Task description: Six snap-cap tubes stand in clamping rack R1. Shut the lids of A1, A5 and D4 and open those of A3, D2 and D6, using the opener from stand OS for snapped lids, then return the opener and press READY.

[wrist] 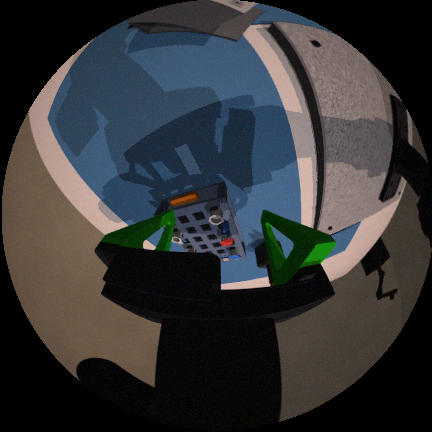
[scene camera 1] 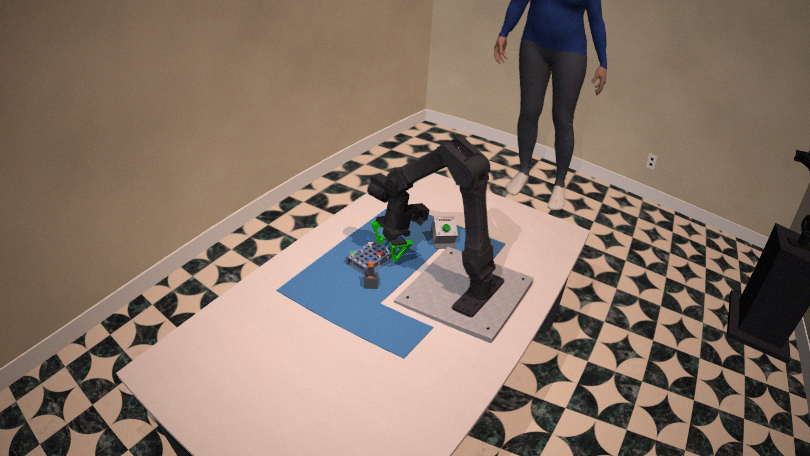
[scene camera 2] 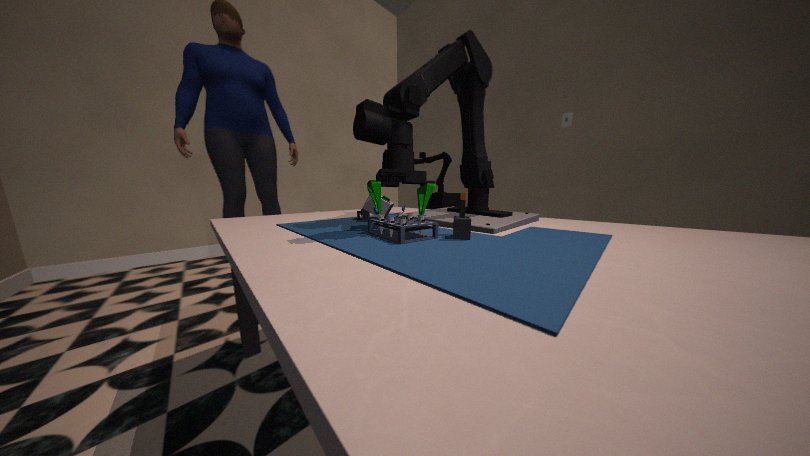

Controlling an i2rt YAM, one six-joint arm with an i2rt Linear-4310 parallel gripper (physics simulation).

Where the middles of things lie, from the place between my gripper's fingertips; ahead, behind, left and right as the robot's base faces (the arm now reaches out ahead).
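Measured from the grey box with green button (scene camera 1: 443,228), my hand is 7 cm past it, 21 cm to the left of it and 1 cm below it.
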